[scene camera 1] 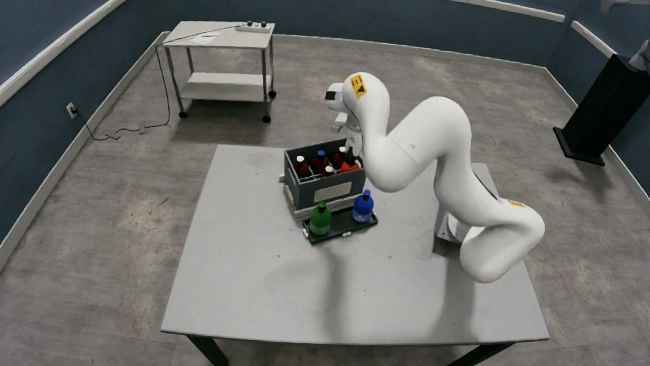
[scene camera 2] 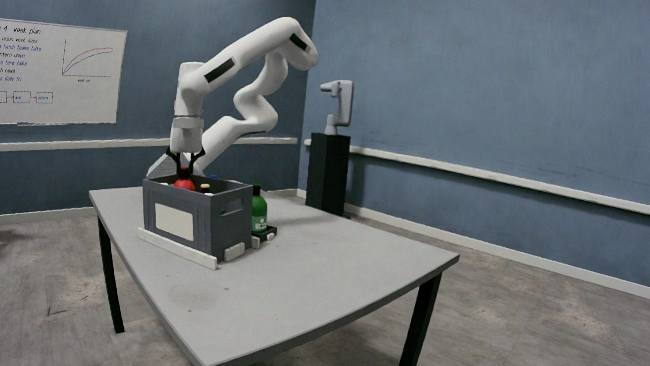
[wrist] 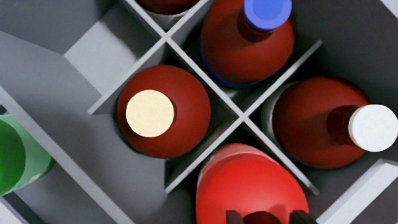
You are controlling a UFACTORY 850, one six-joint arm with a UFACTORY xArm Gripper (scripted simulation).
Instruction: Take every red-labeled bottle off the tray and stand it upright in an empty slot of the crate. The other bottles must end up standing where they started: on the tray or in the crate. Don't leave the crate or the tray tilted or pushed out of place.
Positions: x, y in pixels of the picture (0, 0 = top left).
grey crate: scene camera 1; scene camera 2 196, 220; wrist
same spot on grey crate: (wrist: 69, 69) = (scene camera 1: 306, 206)
